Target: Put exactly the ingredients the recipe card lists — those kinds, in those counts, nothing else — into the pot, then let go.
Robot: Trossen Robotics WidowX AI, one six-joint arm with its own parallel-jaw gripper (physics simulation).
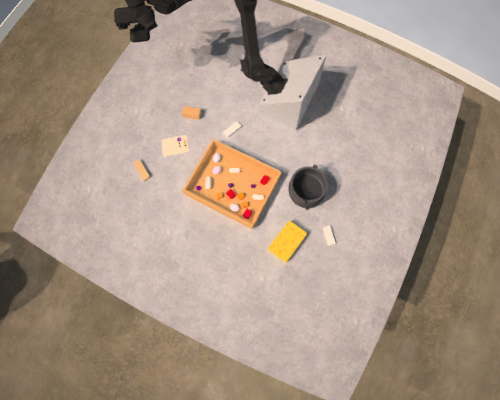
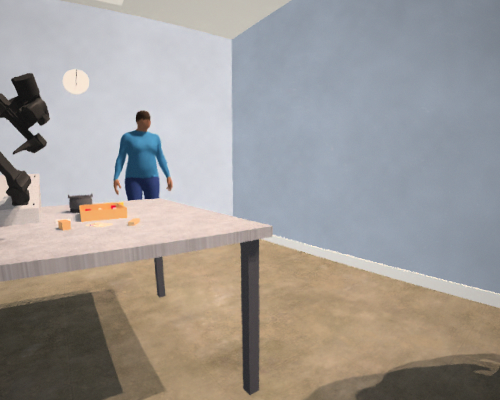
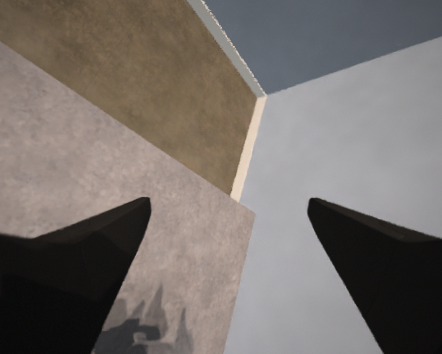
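Pixels of known places: gripper, fingertip midpoint: (image 2: 0,141) (image 3: 230,205); arm's base, link origin: (image 1: 278,87) (image 2: 20,199).
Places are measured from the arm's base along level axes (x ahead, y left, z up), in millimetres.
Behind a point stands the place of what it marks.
A cream recipe card (image 1: 172,146) {y -243, x 316, z -102 mm} (image 2: 101,225) {y -261, x 317, z -102 mm} lies left of the tray, with small purple and dark marks too small to read. An orange tray (image 1: 232,148) {y -43, x 249, z -57 mm} (image 2: 103,214) {y -118, x 342, z -80 mm} holds loose ingredients: red cubes (image 1: 230,194) {y 19, x 384, z -82 mm}, small orange cubes (image 1: 219,196) {y -9, x 406, z -82 mm}, dark purple balls (image 1: 198,188) {y -83, x 412, z -84 mm}, white cylinders (image 1: 208,182) {y -62, x 381, z -79 mm} and pale pinkish ovals (image 1: 216,158) {y -78, x 297, z -75 mm}. A dark pot (image 1: 308,186) {y 231, x 247, z -81 mm} (image 2: 81,203) {y 171, x 262, z -53 mm} stands upright right of the tray; its visible inside looks dark and empty. My gripper (image 3: 230,205) {y -510, x 35, z 196 mm} is open and empty, high above the table and far from the tray.
A yellow sponge (image 1: 287,241) {y 248, x 441, z -73 mm} lies in front of the pot. White blocks (image 1: 232,129) {y -84, x 174, z -91 mm} (image 1: 329,235) {y 360, x 361, z -92 mm} lie behind the tray and near the sponge. Orange blocks (image 1: 191,112) {y -239, x 184, z -74 mm} (image 1: 142,170) {y -287, x 441, z -88 mm} lie near the card. The arm's grey base (image 1: 300,82) {y 71, x -9, z 71 mm} stands behind the pot. A person (image 2: 142,155) stands beyond the table.
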